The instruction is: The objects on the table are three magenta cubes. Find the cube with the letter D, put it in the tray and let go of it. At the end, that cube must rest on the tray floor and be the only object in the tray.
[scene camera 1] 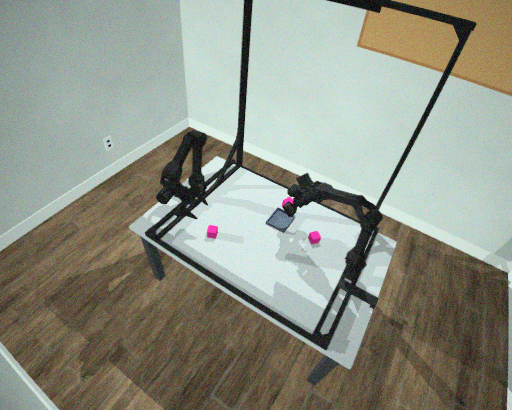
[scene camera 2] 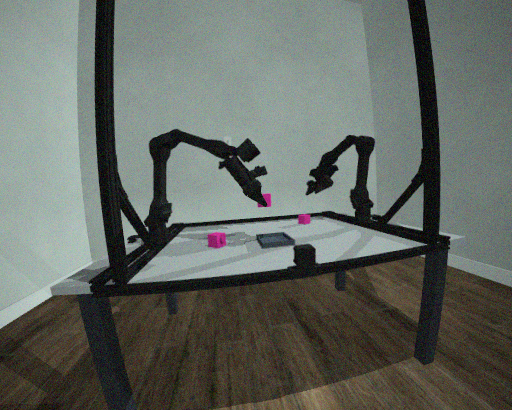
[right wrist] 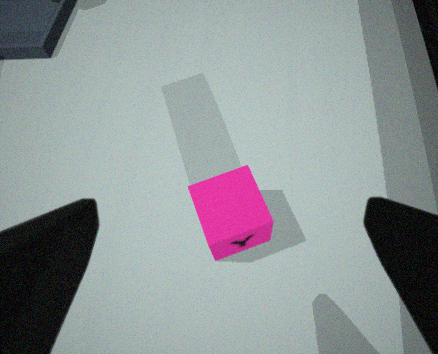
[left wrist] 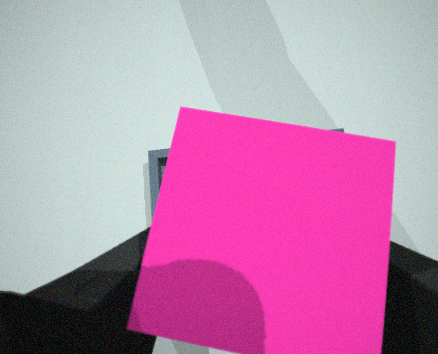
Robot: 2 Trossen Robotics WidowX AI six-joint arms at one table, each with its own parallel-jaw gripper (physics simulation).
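Where they show: left gripper, between the fingertips: (scene camera 2: pixel 265 205) (left wrist: pixel 252 236); right gripper, between the fingertips: (scene camera 1: pixel 202 212) (scene camera 2: pixel 310 194) (right wrist: pixel 234 211); left arm's base, origin of its link: (scene camera 1: pixel 350 274) (scene camera 2: pixel 158 239); right arm's base, origin of its link: (scene camera 2: pixel 363 220).
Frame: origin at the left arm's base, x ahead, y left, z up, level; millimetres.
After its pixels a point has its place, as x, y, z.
My left gripper (scene camera 1: pixel 288 205) @[424, -103, 116] (scene camera 2: pixel 263 202) @[424, -103, 116] (left wrist: pixel 252 236) @[424, -103, 116] is shut on a magenta cube (scene camera 1: pixel 287 201) @[426, -98, 156] (scene camera 2: pixel 266 199) @[422, -129, 138] (left wrist: pixel 280 200) @[425, -107, 157], held high above the tray (scene camera 1: pixel 279 221) @[446, -101, -13] (scene camera 2: pixel 276 244) @[437, -180, -10] (left wrist: pixel 153 187) @[477, -51, -1] (right wrist: pixel 25 51) @[503, -73, -8]. No letter shows on its visible faces. A second magenta cube (scene camera 1: pixel 314 237) @[237, -80, 26] (scene camera 2: pixel 217 240) @[243, -128, 9] sits on the table with a dark mark, too small to read, on one side. A third magenta cube (scene camera 1: pixel 212 231) @[674, 187, 26] (scene camera 2: pixel 304 219) @[675, 150, 6] (right wrist: pixel 227 202) @[684, 174, 26] sits below my right gripper (scene camera 1: pixel 201 210) @[730, 187, 133] (scene camera 2: pixel 308 192) @[730, 187, 133] (right wrist: pixel 234 211) @[730, 187, 133]; its side mark looks like a Y. My right gripper is open and empty. Where the tray floor shows, no object lies on it.
A black frame (scene camera 1: pixel 245 288) @[371, 361, 2] runs around the white table (scene camera 1: pixel 260 260) @[402, 166, -19], with tall posts rising from it. A small black block (scene camera 2: pixel 304 255) @[453, -383, 17] stands at the near edge in scene camera 2, just in front of the tray.
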